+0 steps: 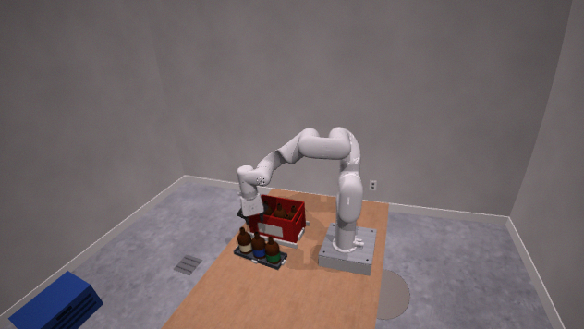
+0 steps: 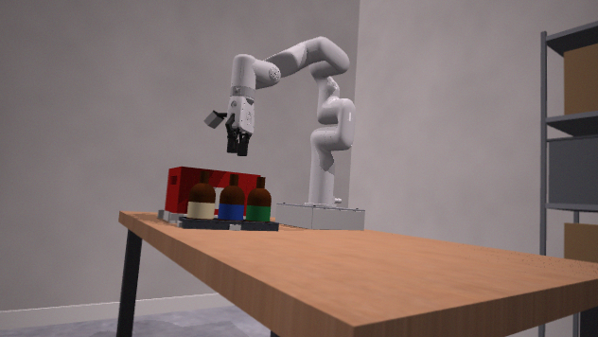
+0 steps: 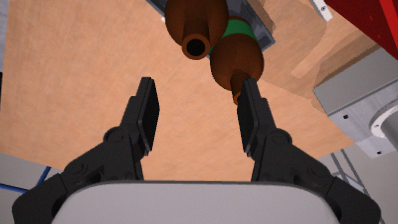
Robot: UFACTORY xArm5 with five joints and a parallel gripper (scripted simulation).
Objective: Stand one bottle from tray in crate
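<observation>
The dark tray lies 10 mm ahead of my hand and 230 mm below it. The rest, counted from my hand: red crate (20 mm behind, 210 mm to the right, 150 mm below).
</observation>
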